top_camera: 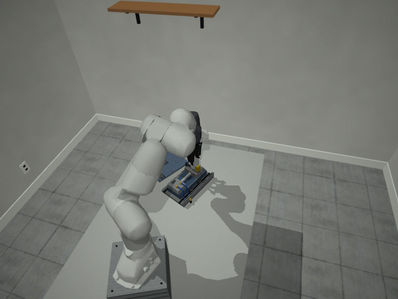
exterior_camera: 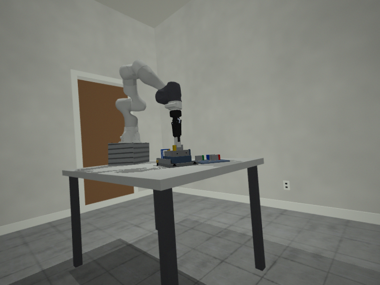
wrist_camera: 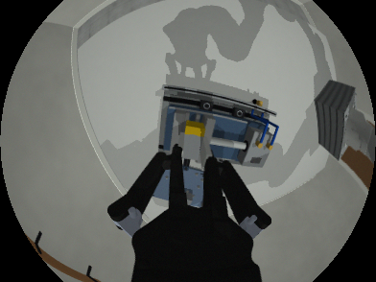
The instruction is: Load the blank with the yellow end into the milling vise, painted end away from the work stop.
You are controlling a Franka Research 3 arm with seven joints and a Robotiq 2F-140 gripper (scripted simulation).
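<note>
The yellow-ended blank is 4 cm below my hand. The rest, counted from my hand: milling vise (7 cm behind, 3 cm to the left, 11 cm below); then green-ended blank (7 cm behind, 24 cm to the left, 12 cm below); then work stop rod (1 cm ahead, 5 cm to the left, 6 cm below).
</note>
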